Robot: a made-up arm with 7 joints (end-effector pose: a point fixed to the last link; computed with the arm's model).
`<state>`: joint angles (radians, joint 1 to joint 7).
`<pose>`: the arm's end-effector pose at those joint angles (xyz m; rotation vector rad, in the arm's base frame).
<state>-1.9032 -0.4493 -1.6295 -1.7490 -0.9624 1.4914 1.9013</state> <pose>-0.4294 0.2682 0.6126 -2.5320 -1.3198 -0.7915</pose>
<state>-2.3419 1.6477 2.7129 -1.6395 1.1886 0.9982 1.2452</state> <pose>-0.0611 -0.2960 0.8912 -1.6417 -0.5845 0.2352</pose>
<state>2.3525 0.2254 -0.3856 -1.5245 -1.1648 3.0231 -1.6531</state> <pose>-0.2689 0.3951 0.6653 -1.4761 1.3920 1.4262</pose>
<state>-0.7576 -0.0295 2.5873 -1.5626 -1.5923 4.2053 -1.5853</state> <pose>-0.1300 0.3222 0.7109 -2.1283 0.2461 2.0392</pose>
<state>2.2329 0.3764 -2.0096 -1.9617 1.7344 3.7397 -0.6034</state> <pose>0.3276 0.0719 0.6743 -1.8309 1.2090 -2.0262</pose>
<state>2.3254 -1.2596 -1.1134 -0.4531 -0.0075 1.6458 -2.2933</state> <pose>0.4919 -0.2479 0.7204 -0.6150 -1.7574 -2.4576</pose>
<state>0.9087 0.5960 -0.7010 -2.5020 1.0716 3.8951 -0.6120</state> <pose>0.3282 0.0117 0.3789 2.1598 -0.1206 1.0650</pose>
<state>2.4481 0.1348 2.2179 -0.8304 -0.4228 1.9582 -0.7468</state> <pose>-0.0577 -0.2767 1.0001 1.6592 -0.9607 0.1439</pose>
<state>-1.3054 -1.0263 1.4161 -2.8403 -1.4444 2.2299 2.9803</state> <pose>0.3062 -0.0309 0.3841 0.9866 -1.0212 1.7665</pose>
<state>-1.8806 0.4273 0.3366 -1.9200 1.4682 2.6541 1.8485</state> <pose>-0.0653 -0.4733 0.4057 1.5544 1.5265 -0.0515</pose>
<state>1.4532 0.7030 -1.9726 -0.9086 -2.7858 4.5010 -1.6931</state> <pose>0.2533 0.1419 0.8023 -1.8302 1.7320 -1.4750</pose>
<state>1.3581 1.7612 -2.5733 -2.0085 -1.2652 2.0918 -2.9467</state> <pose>0.3203 0.1144 0.8101 -0.9032 -0.3344 2.9145</pose>
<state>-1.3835 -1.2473 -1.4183 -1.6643 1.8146 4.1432 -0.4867</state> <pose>-0.3817 0.1461 0.5397 -2.5844 -1.1458 0.9905</pose>
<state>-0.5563 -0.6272 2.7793 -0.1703 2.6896 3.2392 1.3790</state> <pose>-0.2914 0.2880 0.7686 -0.9850 0.8445 2.8214</pose>
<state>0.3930 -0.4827 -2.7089 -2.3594 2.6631 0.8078 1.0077</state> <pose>-0.2491 -0.3293 0.2944 0.4337 0.0250 -0.8846</pose>
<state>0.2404 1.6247 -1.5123 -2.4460 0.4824 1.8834 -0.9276</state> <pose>0.0613 -0.4138 0.4456 2.0635 -1.2291 -1.5784</pose>
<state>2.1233 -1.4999 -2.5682 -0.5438 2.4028 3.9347 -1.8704</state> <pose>0.2984 -0.3245 0.2867 -1.7596 2.5060 -0.6313</pose>
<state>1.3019 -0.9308 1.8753 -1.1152 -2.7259 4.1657 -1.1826</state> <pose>-0.3616 -0.2370 0.5640 -1.7294 -1.7350 0.4179</pose>
